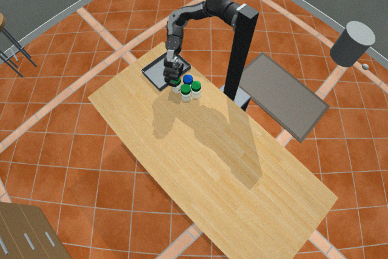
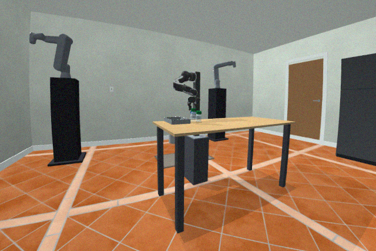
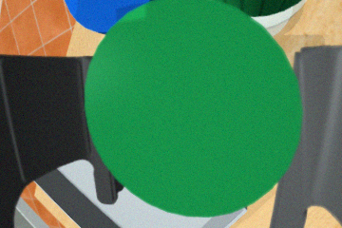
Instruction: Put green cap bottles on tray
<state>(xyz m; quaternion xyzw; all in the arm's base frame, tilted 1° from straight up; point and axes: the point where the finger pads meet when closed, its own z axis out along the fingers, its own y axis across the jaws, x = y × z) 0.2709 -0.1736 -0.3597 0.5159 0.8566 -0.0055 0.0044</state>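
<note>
My hand is 80 mm above the blue-capped bottle, 70 mm past it and 40 mm to the right of it. The rest, counted from my hand: tray: 140 mm to the right, 110 mm below, 60 mm behind.
</note>
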